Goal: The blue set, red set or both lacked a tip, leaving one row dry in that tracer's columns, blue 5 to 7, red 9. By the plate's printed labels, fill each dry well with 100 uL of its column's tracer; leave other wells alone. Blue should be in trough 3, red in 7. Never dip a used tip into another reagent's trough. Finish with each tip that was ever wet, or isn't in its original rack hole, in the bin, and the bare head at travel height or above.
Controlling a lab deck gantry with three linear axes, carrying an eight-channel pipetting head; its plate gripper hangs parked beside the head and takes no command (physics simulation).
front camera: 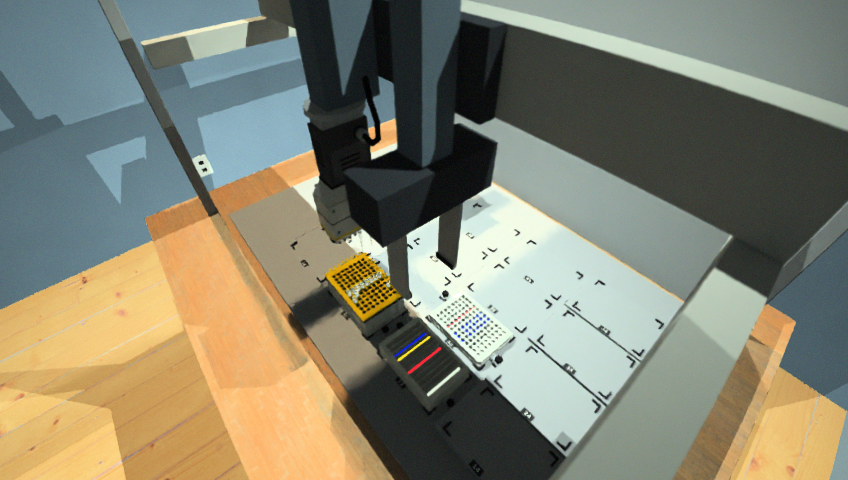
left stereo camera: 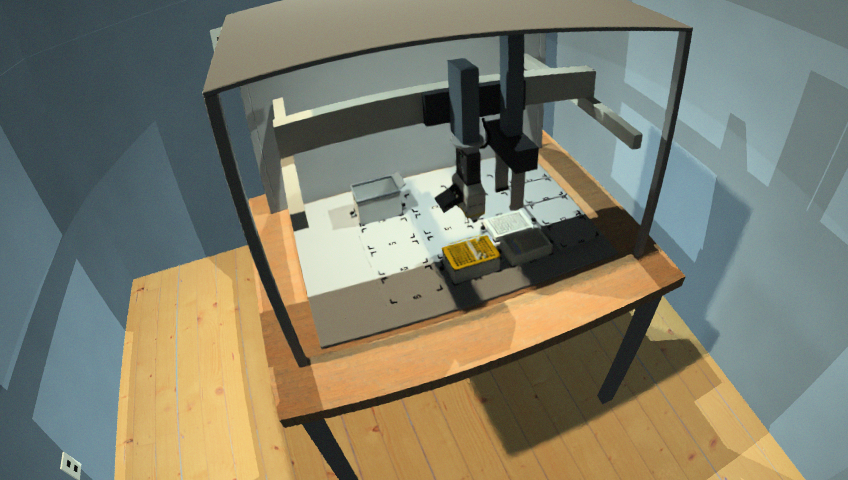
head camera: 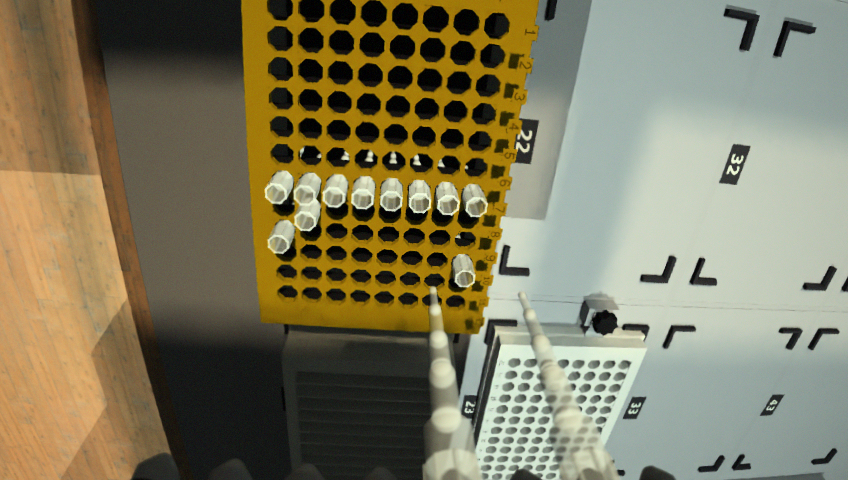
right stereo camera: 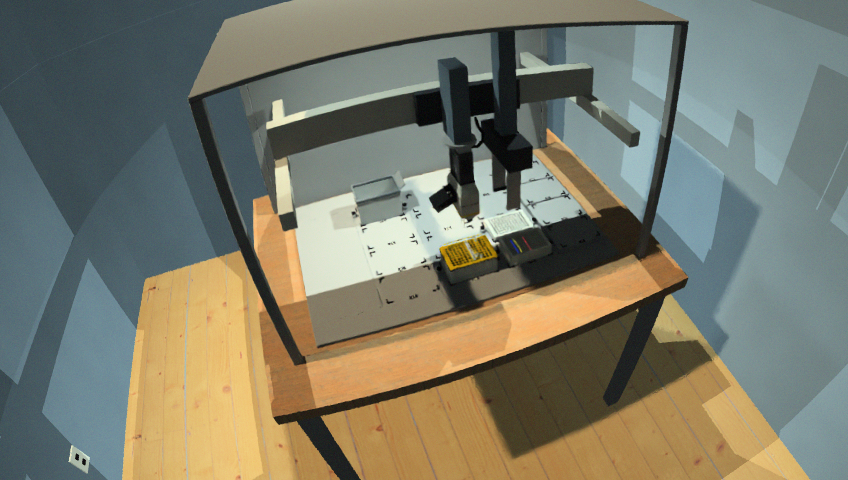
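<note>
The pipetting head (front camera: pixel 338 217) (left stereo camera: pixel 473 201) (right stereo camera: pixel 466 199) is raised between the deck's back and the tip rack. Two tips (head camera: pixel 441 371) (head camera: pixel 553 371) hang from it, apart. The tip rack (front camera: pixel 367 315) (head camera: pixel 357 318) holds a full line of eight tips at 7 and three scattered tips nearer the trough block. The trough block (front camera: pixel 426 369) (head camera: pixel 357 344) shows blue, yellow, red and white strips in the front view. The plate (front camera: pixel 497 349) (head camera: pixel 565 353) has red and blue wells; which are dry is too small to tell. The parked plate gripper (front camera: pixel 427 279) (left stereo camera: pixel 509 198) (right stereo camera: pixel 505 198) is open and empty.
A grey open bin (left stereo camera: pixel 379 209) (right stereo camera: pixel 379 209) stands at the back left of the deck. The trough block stands beside the rack, with the plate behind it. Small dark knobs (front camera: pixel 445 293) (head camera: pixel 605 322) stand at the plate's corners. Posts (left stereo camera: pixel 255 237) (right stereo camera: pixel 246 237) frame the deck.
</note>
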